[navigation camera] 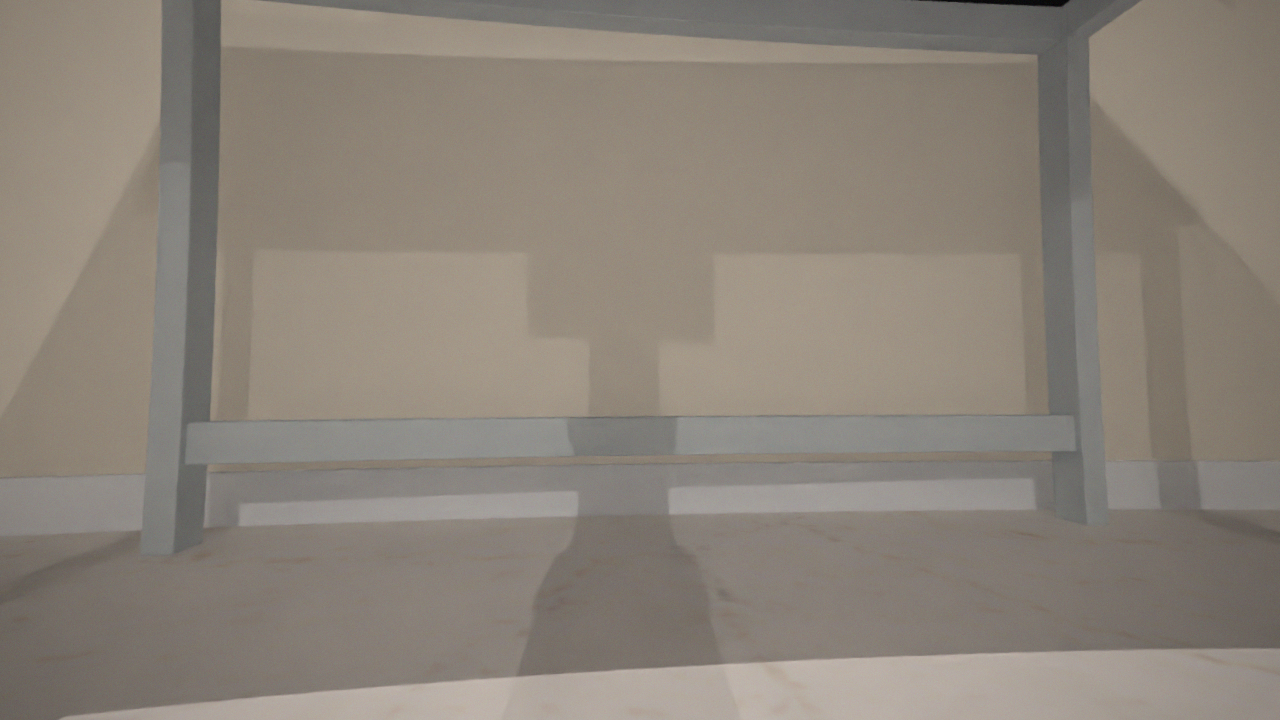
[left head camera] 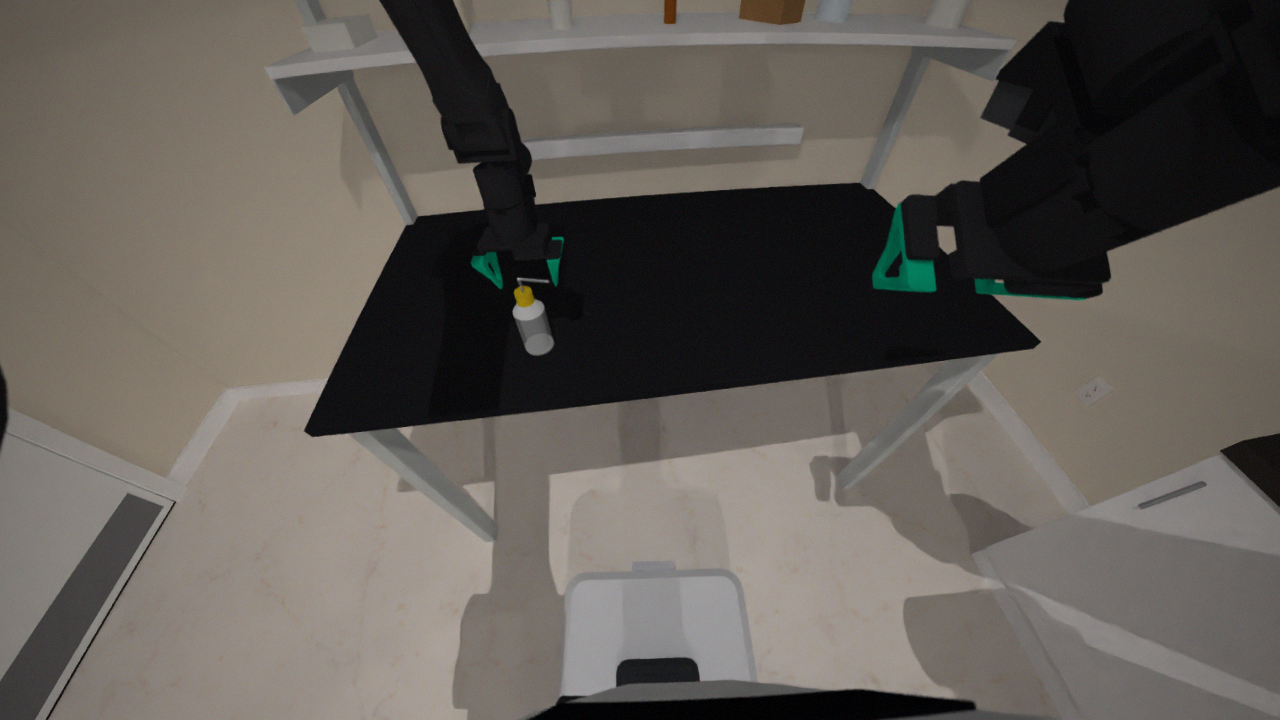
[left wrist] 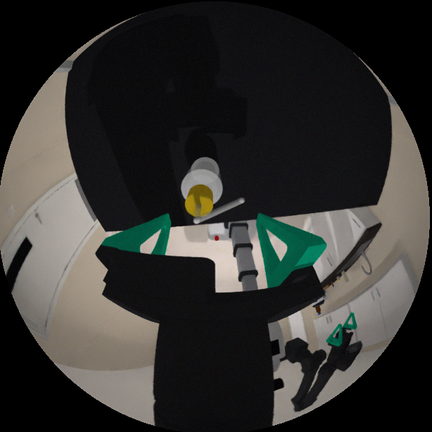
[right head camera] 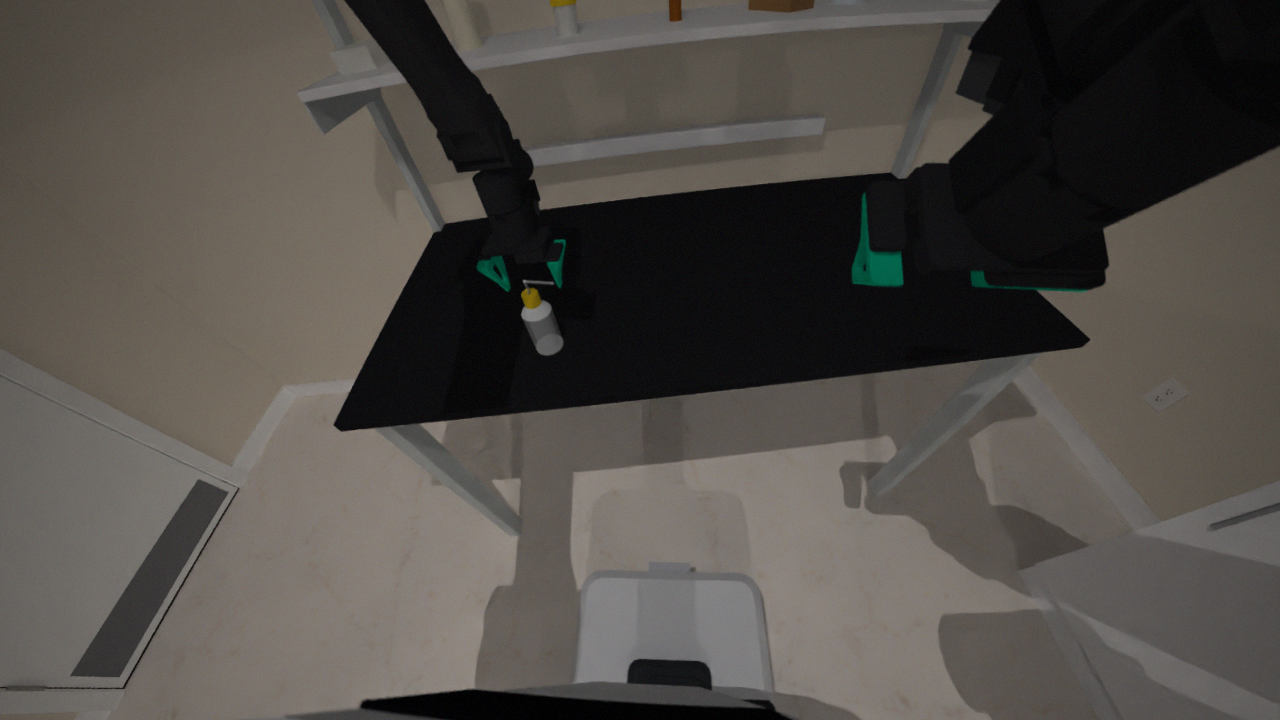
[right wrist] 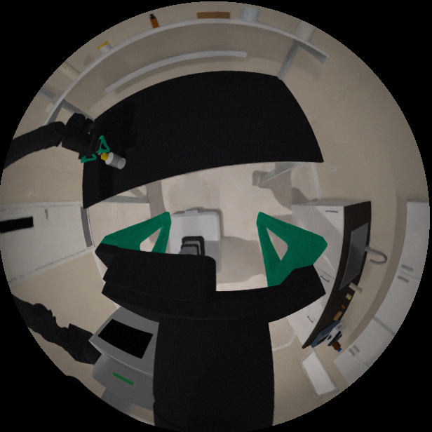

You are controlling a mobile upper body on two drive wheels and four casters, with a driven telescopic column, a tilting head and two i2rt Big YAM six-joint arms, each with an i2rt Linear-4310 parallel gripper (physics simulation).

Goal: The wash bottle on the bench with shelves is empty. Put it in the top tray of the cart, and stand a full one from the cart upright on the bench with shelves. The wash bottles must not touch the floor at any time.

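Frame: origin at the left arm's base, x ahead, y left, z up, level; millimetres.
Where they show: left gripper, fingertip midpoint: (left head camera: 529,285) (right head camera: 534,288); right gripper, fingertip midpoint: (left head camera: 925,283) (right head camera: 913,277).
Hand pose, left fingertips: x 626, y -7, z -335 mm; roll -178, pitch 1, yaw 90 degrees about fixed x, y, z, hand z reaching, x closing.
Observation:
After its pixels a point has its place.
The wash bottle (left head camera: 534,326) @(z -414, x 604, y -3 mm) (right head camera: 542,326) @(z -412, x 605, y -5 mm) (left wrist: 202,180) (right wrist: 116,160), with a clear body, yellow cap and thin bent spout, stands upright on the black top of the bench with shelves (left head camera: 716,286) (right head camera: 733,277) (left wrist: 310,100) (right wrist: 210,120). My left gripper (left head camera: 529,282) @(z -336, x 626, y -7 mm) (right head camera: 535,284) @(z -336, x 626, y -7 mm) (left wrist: 213,217) is open above the bench. Its fingertips are close to the cap and spout, with the bottle body beyond them and not between the fingers. My right gripper (left head camera: 957,284) (right head camera: 939,277) @(z -128, x 359, y -455 mm) (right wrist: 213,216) is open and empty, raised at the right. I cannot make out the cart or a full bottle.
A shelf (left head camera: 626,37) @(z -42, x 965, y -189 mm) (right head camera: 644,34) with small containers runs above the bench's back. Bench legs (left head camera: 429,483) @(z -849, x 477, y 357 mm) (navigation camera: 183,268) @(z -1012, x 1110, y 435 mm) stand at its front corners. My wheeled base (left head camera: 657,617) @(z -1150, x 199, y -231 mm) is in front. A white cabinet (left head camera: 1154,555) @(z -806, x 213, y -1382 mm) is at the right, a door (left head camera: 53,555) @(z -1138, x 324, y 1798 mm) at the left.

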